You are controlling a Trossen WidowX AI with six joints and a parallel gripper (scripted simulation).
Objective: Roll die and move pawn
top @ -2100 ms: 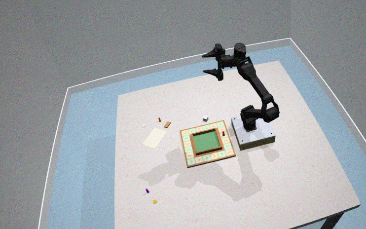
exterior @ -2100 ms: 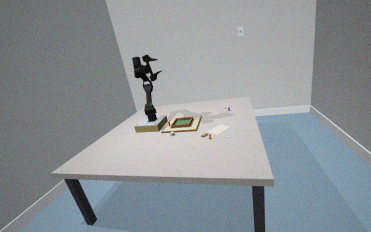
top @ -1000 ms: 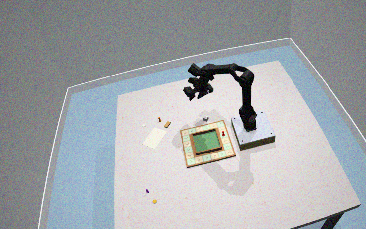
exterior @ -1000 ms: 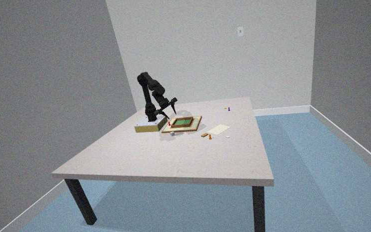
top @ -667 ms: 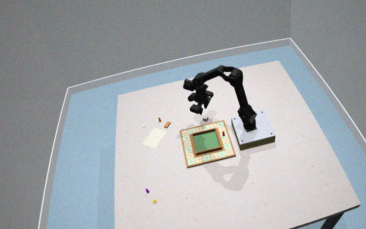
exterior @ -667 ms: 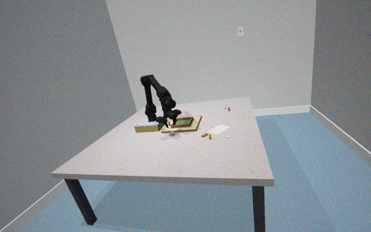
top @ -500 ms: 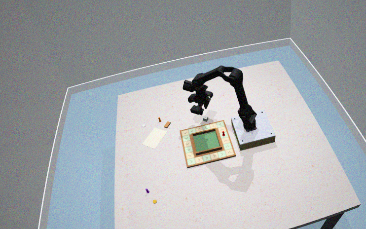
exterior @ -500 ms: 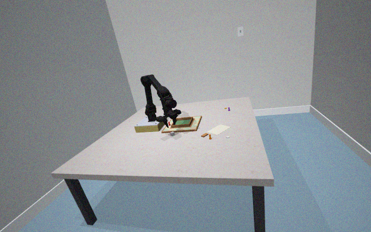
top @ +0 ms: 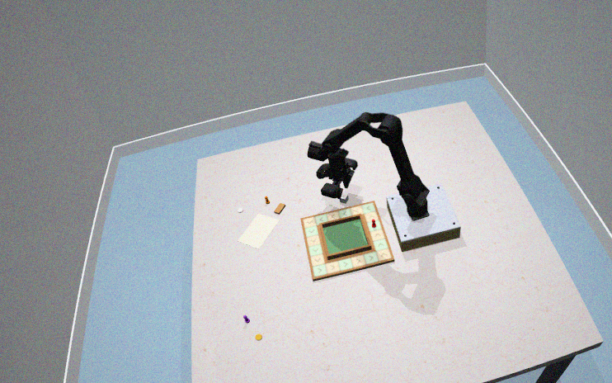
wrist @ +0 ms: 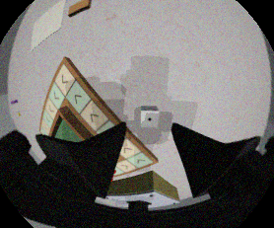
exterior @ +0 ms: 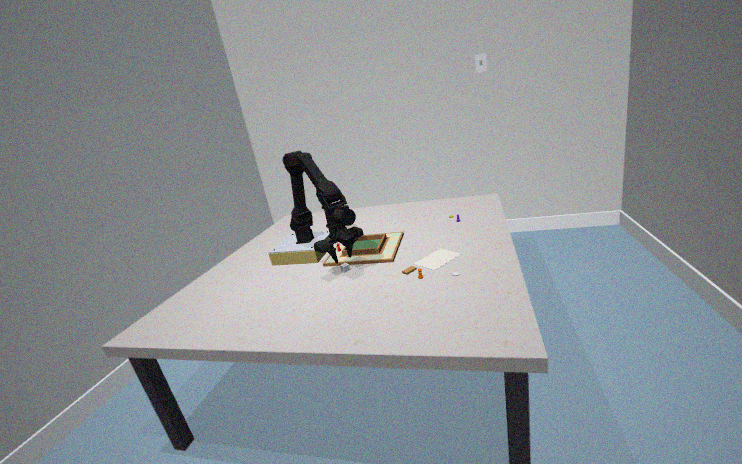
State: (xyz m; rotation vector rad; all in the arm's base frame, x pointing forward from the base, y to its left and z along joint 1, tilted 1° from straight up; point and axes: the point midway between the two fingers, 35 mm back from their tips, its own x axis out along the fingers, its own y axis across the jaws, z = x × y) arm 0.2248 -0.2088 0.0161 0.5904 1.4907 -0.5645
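Now: the white die 30 mm below my gripper tip. Round my gripper tip: wooden block: 250 mm ahead, 50 mm to the right, 40 mm below; green dice tray: 190 mm to the left, 40 mm below, 40 mm ahead; red pawn: 170 mm to the left, 70 mm behind, 20 mm below.
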